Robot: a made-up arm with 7 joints. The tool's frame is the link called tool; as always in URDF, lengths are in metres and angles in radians.
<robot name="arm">
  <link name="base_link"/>
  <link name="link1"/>
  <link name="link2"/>
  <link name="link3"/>
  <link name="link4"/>
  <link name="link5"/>
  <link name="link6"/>
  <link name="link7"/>
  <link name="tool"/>
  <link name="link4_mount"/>
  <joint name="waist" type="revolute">
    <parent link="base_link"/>
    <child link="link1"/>
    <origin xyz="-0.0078 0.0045 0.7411" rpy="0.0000 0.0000 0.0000"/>
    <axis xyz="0 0 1"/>
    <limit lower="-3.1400" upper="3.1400"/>
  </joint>
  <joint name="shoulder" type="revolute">
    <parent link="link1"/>
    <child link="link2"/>
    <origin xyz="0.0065 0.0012 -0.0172" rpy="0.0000 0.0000 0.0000"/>
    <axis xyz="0 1 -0.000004"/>
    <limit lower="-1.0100" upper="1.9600"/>
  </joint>
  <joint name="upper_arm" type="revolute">
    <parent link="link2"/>
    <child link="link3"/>
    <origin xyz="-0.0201 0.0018 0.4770" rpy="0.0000 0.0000 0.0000"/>
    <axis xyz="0 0 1"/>
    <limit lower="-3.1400" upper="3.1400"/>
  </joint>
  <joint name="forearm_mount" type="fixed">
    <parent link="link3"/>
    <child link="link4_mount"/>
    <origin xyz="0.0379 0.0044 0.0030" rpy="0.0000 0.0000 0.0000"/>
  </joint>
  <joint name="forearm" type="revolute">
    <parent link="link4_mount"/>
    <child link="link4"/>
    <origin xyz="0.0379 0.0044 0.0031" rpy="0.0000 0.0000 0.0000"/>
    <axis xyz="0 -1 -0.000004"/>
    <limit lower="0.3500" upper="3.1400"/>
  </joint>
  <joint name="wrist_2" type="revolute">
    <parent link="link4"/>
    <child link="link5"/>
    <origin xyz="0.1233 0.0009 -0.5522" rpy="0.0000 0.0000 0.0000"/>
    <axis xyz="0 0.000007 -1"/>
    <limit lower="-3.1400" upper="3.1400"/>
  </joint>
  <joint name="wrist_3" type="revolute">
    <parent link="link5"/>
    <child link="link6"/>
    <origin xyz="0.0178 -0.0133 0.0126" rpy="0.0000 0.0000 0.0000"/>
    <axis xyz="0 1 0.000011"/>
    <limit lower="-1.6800" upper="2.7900"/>
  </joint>
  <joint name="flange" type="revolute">
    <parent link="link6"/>
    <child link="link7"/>
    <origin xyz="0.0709 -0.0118 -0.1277" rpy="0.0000 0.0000 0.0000"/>
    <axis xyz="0 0.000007 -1"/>
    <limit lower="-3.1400" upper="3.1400"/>
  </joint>
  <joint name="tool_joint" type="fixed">
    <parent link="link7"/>
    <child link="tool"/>
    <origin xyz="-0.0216 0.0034 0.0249" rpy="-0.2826 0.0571 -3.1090"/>
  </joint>
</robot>
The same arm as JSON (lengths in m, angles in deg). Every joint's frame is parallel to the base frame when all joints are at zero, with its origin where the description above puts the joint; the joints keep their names.
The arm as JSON. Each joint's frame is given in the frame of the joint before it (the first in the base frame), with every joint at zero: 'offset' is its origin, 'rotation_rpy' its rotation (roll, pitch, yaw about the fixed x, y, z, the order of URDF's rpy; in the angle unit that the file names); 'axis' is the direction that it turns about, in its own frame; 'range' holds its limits. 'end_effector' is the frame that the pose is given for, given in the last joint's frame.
{
  "length_unit": "m",
  "angle_unit": "deg",
  "chain": [
    {
      "id": "waist",
      "offset": [
        -0.0078,
        0.0045,
        0.7411
      ],
      "rotation_rpy": [
        0.0,
        0.0,
        0.0
      ],
      "axis": "+z",
      "range": [
        -179.91,
        179.91
      ]
    },
    {
      "id": "shoulder",
      "offset": [
        0.0065,
        0.0012,
        -0.0172
      ],
      "rotation_rpy": [
        0.0,
        0.0,
        0.0
      ],
      "axis": "+y",
      "range": [
        -57.87,
        112.3
      ]
    },
    {
      "id": "upper_arm",
      "offset": [
        -0.0201,
        0.0018,
        0.477
      ],
      "rotation_rpy": [
        0.0,
        0.0,
        0.0
      ],
      "axis": "+z",
      "range": [
        -179.91,
        179.91
      ]
    },
    {
      "id": "forearm",
      "offset": [
        0.0758,
        0.0088,
        0.0061
      ],
      "rotation_rpy": [
        0.0,
        0.0,
        0.0
      ],
      "axis": "-y",
      "range": [
        20.05,
        179.91
      ]
    },
    {
      "id": "wrist_2",
      "offset": [
        0.1233,
        0.0009,
        -0.5522
      ],
      "rotation_rpy": [
        0.0,
        0.0,
        0.0
      ],
      "axis": "-z",
      "range": [
        -179.91,
        179.91
      ]
    },
    {
      "id": "wrist_3",
      "offset": [
        0.0178,
        -0.0133,
        0.0126
      ],
      "rotation_rpy": [
        0.0,
        0.0,
        0.0
      ],
      "axis": "+y",
      "range": [
        -96.26,
        159.86
      ]
    },
    {
      "id": "flange",
      "offset": [
        0.0709,
        -0.0118,
        -0.1277
      ],
      "rotation_rpy": [
        0.0,
        0.0,
        0.0
      ],
      "axis": "-z",
      "range": [
        -179.91,
        179.91
      ]
    }
  ],
  "end_effector": {
    "offset": [
      -0.0216,
      0.0034,
      0.0249
    ],
    "rotation_rpy": [
      -16.19,
      3.27,
      -178.13
    ]
  }
}

